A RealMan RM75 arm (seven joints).
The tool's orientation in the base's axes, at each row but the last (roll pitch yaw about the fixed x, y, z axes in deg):
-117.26, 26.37, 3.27
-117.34, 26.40, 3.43
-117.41, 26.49, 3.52
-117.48, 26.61, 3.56
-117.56, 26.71, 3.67
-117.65, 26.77, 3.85
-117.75, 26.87, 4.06
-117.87, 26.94, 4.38
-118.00, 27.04, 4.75
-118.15, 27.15, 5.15
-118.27, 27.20, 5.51
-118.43, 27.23, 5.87
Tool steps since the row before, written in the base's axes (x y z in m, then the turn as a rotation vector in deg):
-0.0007, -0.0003, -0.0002, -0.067, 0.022, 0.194
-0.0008, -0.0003, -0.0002, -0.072, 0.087, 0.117
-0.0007, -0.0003, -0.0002, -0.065, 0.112, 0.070
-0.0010, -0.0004, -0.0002, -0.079, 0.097, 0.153
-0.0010, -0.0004, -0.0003, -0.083, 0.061, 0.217
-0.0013, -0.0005, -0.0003, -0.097, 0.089, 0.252
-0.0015, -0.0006, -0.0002, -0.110, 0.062, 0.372
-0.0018, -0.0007, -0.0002, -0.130, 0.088, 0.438
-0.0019, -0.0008, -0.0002, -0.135, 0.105, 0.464
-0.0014, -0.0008, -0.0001, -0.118, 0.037, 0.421
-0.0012, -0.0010, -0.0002, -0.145, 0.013, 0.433
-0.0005, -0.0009, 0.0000, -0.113, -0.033, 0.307
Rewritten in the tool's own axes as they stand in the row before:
-0.0006, 0.0006, 0.0000, -0.145, -0.140, -0.043
-0.0006, 0.0006, 0.0000, -0.112, -0.109, 0.046
-0.0006, 0.0006, 0.0000, -0.083, -0.086, 0.086
-0.0008, 0.0007, 0.0000, -0.134, -0.139, 0.042
-0.0008, 0.0008, 0.0000, -0.168, -0.171, -0.015
-0.0011, 0.0010, 0.0000, -0.195, -0.207, -0.001
-0.0013, 0.0010, 0.0000, -0.262, -0.284, -0.071
-0.0016, 0.0012, 0.0000, -0.308, -0.342, -0.070
-0.0017, 0.0012, -0.0001, -0.323, -0.369, -0.065
-0.0013, 0.0010, -0.0002, -0.294, -0.307, -0.110
-0.0011, 0.0011, -0.0004, -0.325, -0.294, -0.128
-0.0005, 0.0006, -0.0006, -0.243, -0.183, -0.123

